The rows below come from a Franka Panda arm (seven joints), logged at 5 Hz.
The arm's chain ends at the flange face. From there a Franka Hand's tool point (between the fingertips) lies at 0.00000 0.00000 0.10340 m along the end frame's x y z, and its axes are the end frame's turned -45 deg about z.
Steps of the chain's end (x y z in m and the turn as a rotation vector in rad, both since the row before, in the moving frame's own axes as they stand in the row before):
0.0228, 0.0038, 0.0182, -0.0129, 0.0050, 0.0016
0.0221, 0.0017, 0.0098, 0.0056, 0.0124, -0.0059
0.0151, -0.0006, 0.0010, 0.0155, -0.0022, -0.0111
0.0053, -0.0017, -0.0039, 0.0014, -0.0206, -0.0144
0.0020, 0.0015, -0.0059, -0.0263, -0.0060, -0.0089
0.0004, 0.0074, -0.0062, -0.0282, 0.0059, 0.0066
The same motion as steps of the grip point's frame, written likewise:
0.0129, 0.0201, 0.0182, -0.0127, -0.0056, 0.0016
0.0157, 0.0173, 0.0098, -0.0048, 0.0127, -0.0059
0.0121, 0.0090, 0.0010, 0.0125, 0.0094, -0.0111
0.0035, 0.0009, -0.0039, 0.0156, -0.0136, -0.0144
-0.0020, 0.0040, -0.0059, -0.0144, -0.0228, -0.0089
-0.0066, 0.0080, -0.0062, -0.0241, -0.0158, 0.0066

